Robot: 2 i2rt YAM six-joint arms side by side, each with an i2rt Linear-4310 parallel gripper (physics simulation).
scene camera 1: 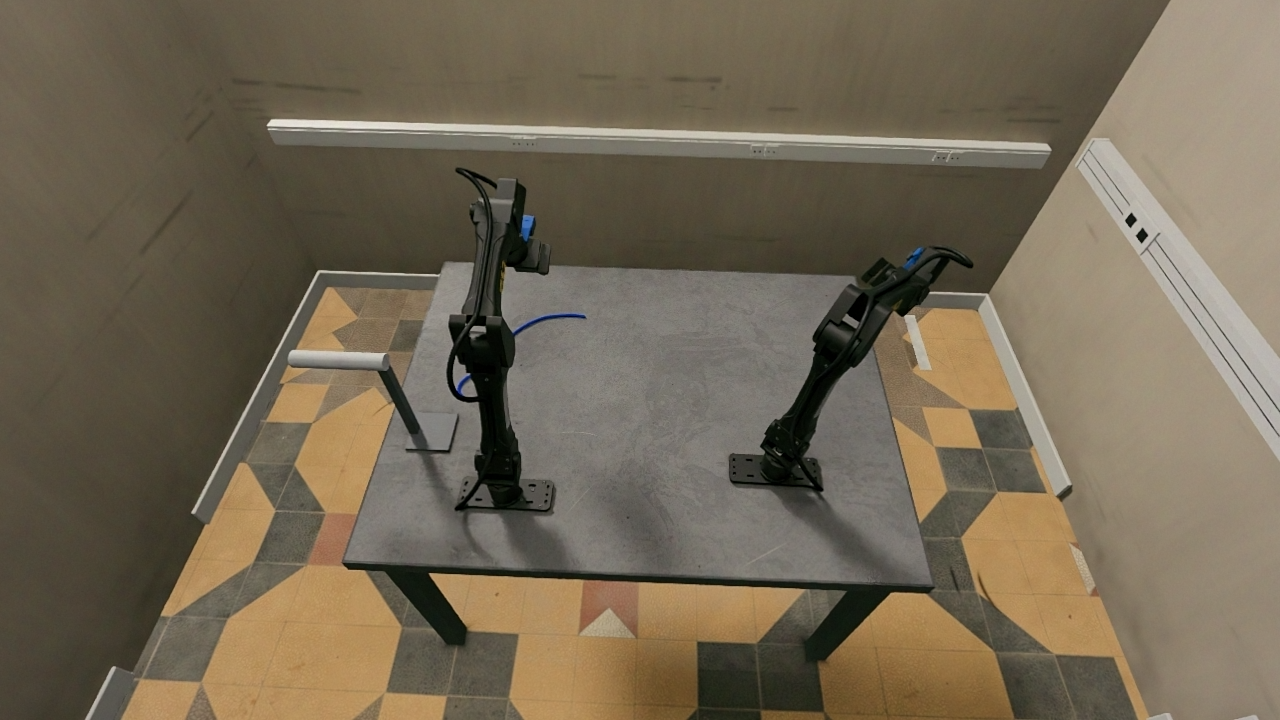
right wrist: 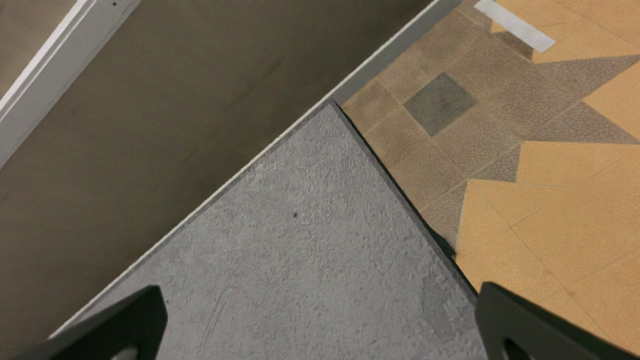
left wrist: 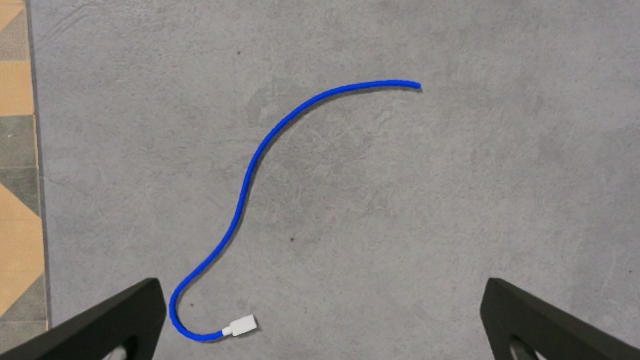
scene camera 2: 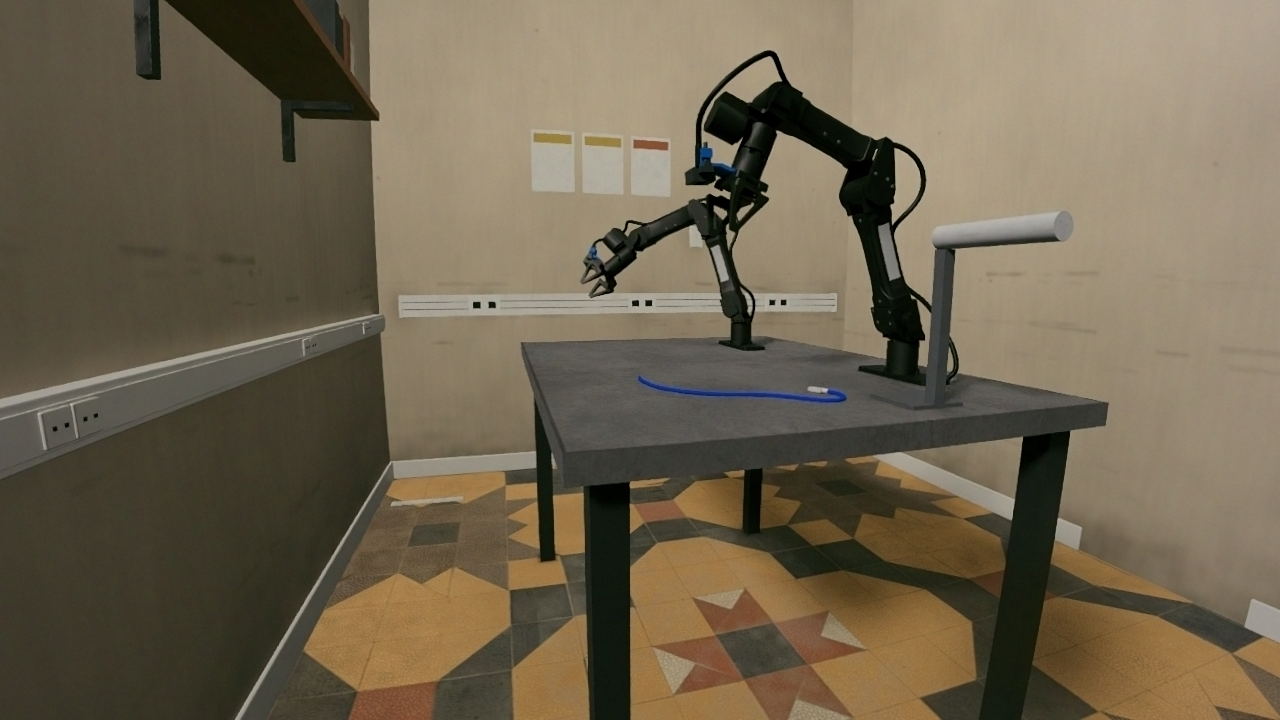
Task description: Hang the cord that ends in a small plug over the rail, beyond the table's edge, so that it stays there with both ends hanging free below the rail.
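Places are measured from the left arm's base along level axes (x ahead, y up, z right), in metres.
Pixels of known places: left gripper, fingertip midpoint: [scene camera 1: 523,271] [left wrist: 323,293] [scene camera 2: 721,234]; right gripper, fingertip midpoint: [right wrist: 320,299] [scene camera 2: 585,290]; left arm's base at its link origin: [scene camera 1: 506,494] [scene camera 2: 900,377]; right arm's base at its link origin: [scene camera 1: 773,471] [scene camera 2: 740,346].
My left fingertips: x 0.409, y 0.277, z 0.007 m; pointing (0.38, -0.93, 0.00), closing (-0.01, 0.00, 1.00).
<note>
For each thing: its top centre in the pictures, then the offset to it from my left fingertips. "spot": a spot on its surface instead.
- white rail at its top centre: [scene camera 2: 996,219] [scene camera 1: 336,354] dx -0.261, dy +0.001, dz -0.334 m
- dark post at its top centre: [scene camera 2: 945,249] [scene camera 1: 383,367] dx -0.260, dy -0.035, dz -0.249 m
- flat base at a spot on its surface: [scene camera 1: 435,431] spot: dx -0.262, dy -0.270, dz -0.200 m
A blue cord [scene camera 1: 548,317] [scene camera 2: 716,394] [left wrist: 243,192] lies in an S-curve on the table, partly hidden by the left arm in scene camera 1. Its white plug [scene camera 2: 817,389] [left wrist: 243,325] lies at the hooked end nearer the rail stand. The white rail [scene camera 1: 338,360] [scene camera 2: 1002,230] is horizontal and reaches out past the table's edge. My left gripper [scene camera 2: 747,213] [left wrist: 323,293] is open and empty, pointing down high above the cord. My right gripper [scene camera 2: 592,284] [right wrist: 320,299] is open and empty, above the far table corner away from the cord.
The rail stands on a dark post [scene camera 1: 398,400] [scene camera 2: 940,326] with a flat base [scene camera 1: 435,431] on the table [scene camera 1: 662,537] [scene camera 2: 805,438], close to the left arm's mount. Walls surround the table. A wall shelf [scene camera 2: 268,53] shows at upper left in scene camera 2.
</note>
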